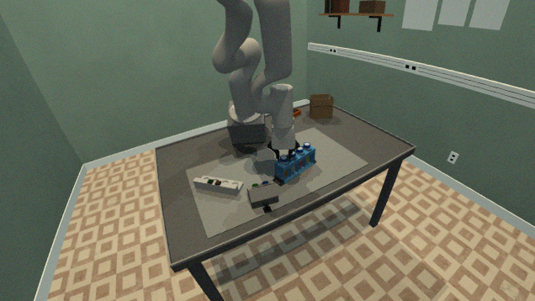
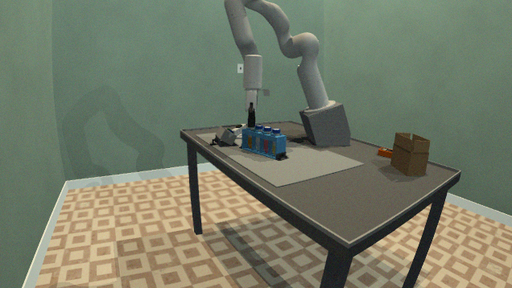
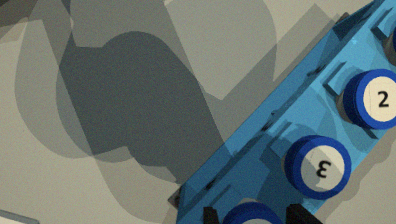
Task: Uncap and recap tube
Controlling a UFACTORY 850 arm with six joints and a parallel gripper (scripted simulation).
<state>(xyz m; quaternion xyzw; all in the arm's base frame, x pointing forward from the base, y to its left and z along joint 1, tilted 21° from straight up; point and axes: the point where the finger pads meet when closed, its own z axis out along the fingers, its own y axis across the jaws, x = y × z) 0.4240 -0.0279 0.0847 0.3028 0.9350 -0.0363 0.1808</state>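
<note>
The blue cap marked 4 lies 1 cm below my hand. From my hand the other things lie so: blue key: 3 cm ahead, 12 cm to the right, 6 cm below; green key: 2 cm ahead, 17 cm to the right, 6 cm below; grey key housing: 5 cm ahead, 15 cm to the right, 8 cm below.
</note>
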